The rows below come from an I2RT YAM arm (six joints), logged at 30 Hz.
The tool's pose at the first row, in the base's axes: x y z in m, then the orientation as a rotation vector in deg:
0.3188, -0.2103, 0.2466, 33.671, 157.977, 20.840
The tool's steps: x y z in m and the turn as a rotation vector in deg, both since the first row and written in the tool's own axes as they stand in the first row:
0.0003, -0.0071, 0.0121, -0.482, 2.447, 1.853
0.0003, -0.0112, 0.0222, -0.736, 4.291, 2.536
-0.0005, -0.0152, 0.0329, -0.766, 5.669, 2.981
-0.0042, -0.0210, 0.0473, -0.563, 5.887, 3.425
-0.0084, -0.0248, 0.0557, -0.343, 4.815, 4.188
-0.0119, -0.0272, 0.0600, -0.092, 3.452, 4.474
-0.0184, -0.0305, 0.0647, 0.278, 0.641, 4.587
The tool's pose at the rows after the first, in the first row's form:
0.3201, -0.2143, 0.2332, 36.104, 159.757, 22.891
0.3221, -0.2160, 0.2226, 36.976, 161.265, 24.147
0.3250, -0.2180, 0.2117, 37.579, 162.459, 24.859
0.3310, -0.2221, 0.1975, 38.266, 162.635, 24.770
0.3361, -0.2257, 0.1896, 39.428, 161.514, 24.196
0.3398, -0.2286, 0.1857, 39.907, 160.238, 23.357
0.3459, -0.2334, 0.1819, 40.157, 157.663, 21.745

